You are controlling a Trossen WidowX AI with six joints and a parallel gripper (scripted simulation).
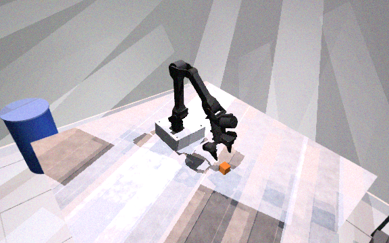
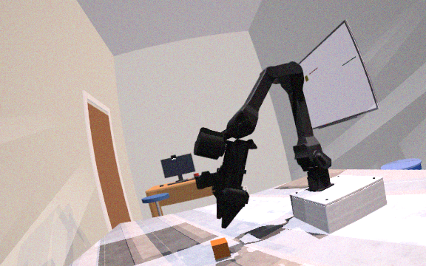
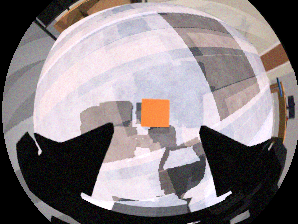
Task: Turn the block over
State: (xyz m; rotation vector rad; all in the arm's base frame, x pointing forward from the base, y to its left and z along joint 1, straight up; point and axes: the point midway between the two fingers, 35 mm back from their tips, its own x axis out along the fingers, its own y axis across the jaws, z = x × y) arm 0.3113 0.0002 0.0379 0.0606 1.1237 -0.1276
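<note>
Now: the orange block 10 mm ahead of my gripper tip and 70 mm below it.
</note>
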